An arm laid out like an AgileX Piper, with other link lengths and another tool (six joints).
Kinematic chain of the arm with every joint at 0, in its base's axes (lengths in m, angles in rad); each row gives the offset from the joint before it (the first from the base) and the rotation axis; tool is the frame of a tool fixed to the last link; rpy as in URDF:
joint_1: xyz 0 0 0.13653 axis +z
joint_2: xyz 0 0 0 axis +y
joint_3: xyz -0.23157 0 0.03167 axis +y
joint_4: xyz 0.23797 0 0.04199 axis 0.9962 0 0.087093
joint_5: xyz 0 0 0 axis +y
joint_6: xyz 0.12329 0 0.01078 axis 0.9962 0 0.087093
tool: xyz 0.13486 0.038 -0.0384 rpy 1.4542 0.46 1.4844
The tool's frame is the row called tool.
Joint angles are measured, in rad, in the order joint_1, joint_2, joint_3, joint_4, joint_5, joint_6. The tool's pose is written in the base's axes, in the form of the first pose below.
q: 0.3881, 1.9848, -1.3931, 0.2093, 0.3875, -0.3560
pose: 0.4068, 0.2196, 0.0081, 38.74, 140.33, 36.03
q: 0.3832, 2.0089, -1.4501, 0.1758, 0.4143, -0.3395
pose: 0.4171, 0.2182, 0.0122, 37.95, 139.93, 35.23
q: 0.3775, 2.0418, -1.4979, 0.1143, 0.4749, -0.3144
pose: 0.4172, 0.2083, 0.0046, 36.90, 142.19, 31.47
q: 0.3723, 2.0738, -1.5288, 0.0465, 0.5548, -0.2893
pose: 0.4083, 0.1924, -0.0094, 36.08, 146.06, 25.77
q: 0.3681, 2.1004, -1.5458, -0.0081, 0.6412, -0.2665
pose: 0.3934, 0.1752, -0.0234, 36.13, 150.41, 19.62
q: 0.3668, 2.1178, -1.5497, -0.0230, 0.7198, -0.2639
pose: 0.3745, 0.1640, -0.0338, 36.65, 154.86, 15.06
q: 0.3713, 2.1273, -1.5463, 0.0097, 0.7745, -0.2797
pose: 0.3556, 0.1651, -0.0395, 37.54, 158.85, 13.86
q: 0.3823, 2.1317, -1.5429, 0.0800, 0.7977, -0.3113
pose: 0.3415, 0.1790, -0.0407, 38.21, 161.75, 16.37
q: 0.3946, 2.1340, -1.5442, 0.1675, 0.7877, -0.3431
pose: 0.3363, 0.2005, -0.0379, 39.31, 162.61, 21.66
